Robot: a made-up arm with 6 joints.
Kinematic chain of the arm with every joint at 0, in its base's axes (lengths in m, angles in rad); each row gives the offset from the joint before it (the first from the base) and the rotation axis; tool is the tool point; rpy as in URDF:
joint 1: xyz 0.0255 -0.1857 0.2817 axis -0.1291 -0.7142 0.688
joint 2: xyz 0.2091 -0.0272 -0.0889 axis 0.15 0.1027 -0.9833
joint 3: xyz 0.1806 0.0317 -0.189 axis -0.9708 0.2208 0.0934
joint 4: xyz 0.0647 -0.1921 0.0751 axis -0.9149 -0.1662 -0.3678
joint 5: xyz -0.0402 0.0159 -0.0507 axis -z
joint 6: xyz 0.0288 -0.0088 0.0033 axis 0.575 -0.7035 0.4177
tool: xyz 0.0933 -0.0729 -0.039 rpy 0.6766 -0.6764 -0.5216
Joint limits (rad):
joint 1: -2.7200..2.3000
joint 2: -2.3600..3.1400
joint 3: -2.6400..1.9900
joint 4: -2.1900..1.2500
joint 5: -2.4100..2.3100
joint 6: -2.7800..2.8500
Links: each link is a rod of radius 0.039 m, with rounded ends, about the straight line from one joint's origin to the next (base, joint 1, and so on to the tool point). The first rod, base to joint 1, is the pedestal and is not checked.
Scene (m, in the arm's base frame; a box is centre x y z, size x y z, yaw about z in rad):
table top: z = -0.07
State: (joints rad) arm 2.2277 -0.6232 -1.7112 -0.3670 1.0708 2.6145
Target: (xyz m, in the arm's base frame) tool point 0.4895 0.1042 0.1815
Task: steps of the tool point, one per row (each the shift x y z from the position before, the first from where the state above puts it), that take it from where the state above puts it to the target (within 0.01 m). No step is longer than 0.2 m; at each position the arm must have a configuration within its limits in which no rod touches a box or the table.
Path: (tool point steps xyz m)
1: 0.1444 -0.0599 -0.0018
2: 0.1135 -0.0876 -0.0292
3: 0.0730 -0.0993 -0.0499
4: 0.0321 -0.0943 -0.0615
5: -0.0005 -0.0763 -0.0653

